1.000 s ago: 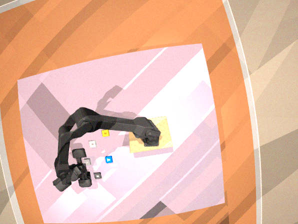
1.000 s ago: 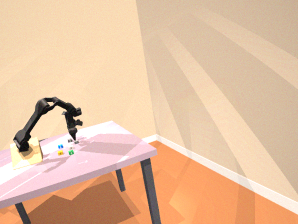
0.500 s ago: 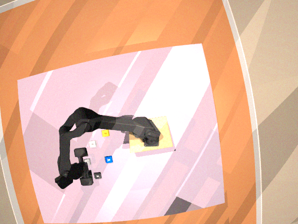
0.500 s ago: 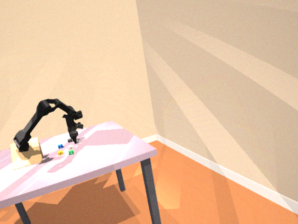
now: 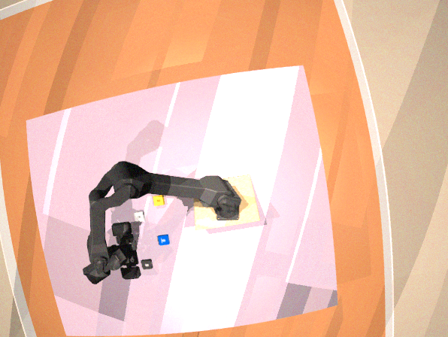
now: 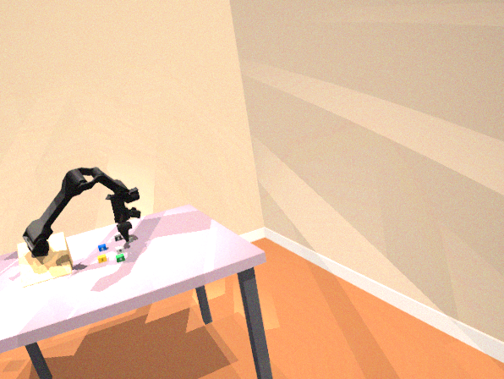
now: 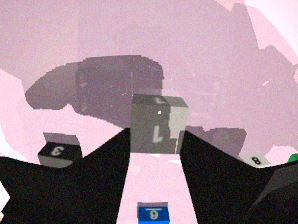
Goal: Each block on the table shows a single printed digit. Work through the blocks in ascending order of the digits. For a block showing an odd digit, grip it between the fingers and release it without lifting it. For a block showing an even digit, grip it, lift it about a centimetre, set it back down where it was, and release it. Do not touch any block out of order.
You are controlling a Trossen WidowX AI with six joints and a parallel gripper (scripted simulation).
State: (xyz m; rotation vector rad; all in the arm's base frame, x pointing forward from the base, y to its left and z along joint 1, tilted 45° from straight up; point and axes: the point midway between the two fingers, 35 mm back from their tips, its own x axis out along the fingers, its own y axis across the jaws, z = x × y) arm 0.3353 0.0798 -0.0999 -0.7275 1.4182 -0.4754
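Right now my gripper tip is 100 mm past the yellow block and 160 mm to the left of it. Also, from my gripper tip: black block 40 mm behind, 70 mm to the left; white block 30 mm behind, 100 mm to the right; blue block 110 mm behind, 20 mm to the right.
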